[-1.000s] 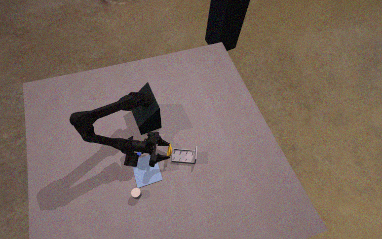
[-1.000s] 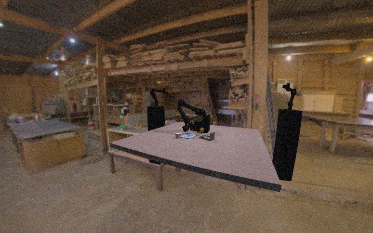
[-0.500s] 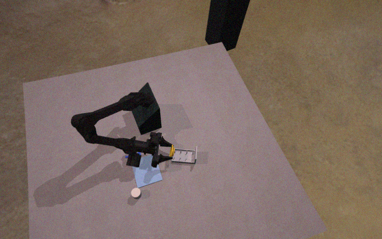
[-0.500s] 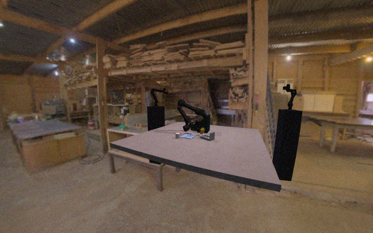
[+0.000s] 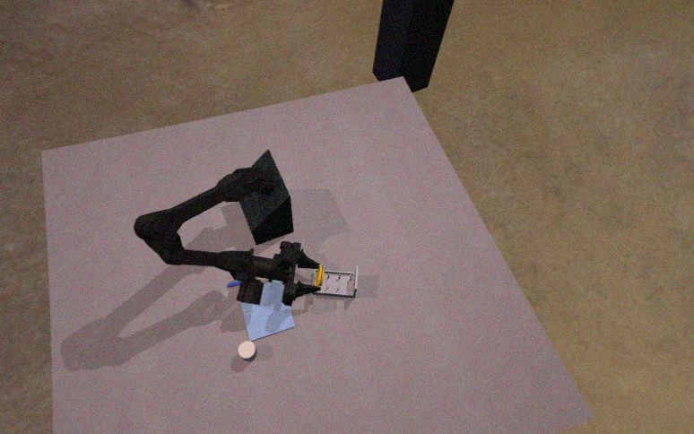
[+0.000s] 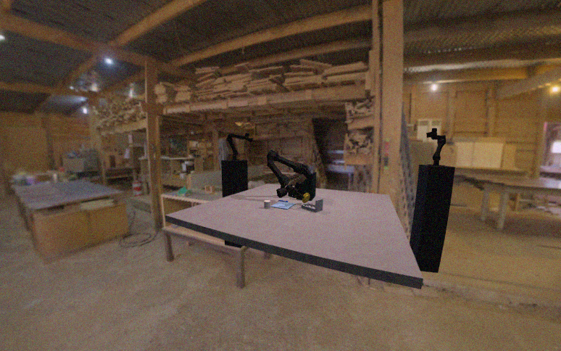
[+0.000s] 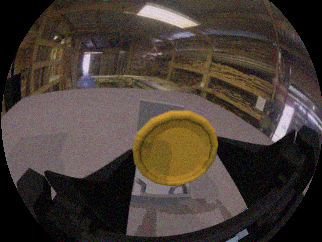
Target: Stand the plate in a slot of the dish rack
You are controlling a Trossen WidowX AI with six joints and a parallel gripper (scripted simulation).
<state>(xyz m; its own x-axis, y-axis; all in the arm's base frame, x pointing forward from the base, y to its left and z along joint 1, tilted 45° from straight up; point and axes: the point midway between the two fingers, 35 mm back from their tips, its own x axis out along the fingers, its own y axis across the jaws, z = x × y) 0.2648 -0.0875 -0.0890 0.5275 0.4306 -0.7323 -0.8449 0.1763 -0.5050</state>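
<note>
Right now my gripper tip is 1 cm short of the grey dish rack, 4 cm to the right of it and 5 cm above it. Also, from my gripper tip: light blue mat 1 cm behind, 17 cm to the right, 7 cm below; blue spoon 11 cm behind, 20 cm to the right, 7 cm below; yellow plate 1 cm to the right.
</note>
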